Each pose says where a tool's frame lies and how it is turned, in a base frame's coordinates. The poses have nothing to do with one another.
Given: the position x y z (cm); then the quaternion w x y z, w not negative.
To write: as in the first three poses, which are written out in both.
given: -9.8, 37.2, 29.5, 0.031, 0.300, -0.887, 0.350
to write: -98, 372, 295, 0.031, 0.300, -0.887, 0.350
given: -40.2, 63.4, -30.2, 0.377, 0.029, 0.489, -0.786
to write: -402, 634, -302, 0.377, 0.029, 0.489, -0.786
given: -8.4, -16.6, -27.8, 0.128, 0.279, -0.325, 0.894
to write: -84, -166, -278, 0.128, 0.279, -0.325, 0.894
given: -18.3, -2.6, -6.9, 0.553, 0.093, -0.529, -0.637
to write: -183, -26, -69, 0.553, 0.093, -0.529, -0.637
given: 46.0, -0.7, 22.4, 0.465, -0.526, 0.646, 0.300
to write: 460, -7, 224, 0.465, -0.526, 0.646, 0.300
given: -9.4, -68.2, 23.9, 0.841, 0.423, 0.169, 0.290
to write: -94, -682, 239, 0.841, 0.423, 0.169, 0.290
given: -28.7, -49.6, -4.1, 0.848, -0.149, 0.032, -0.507
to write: -287, -496, -41, 0.848, -0.149, 0.032, -0.507
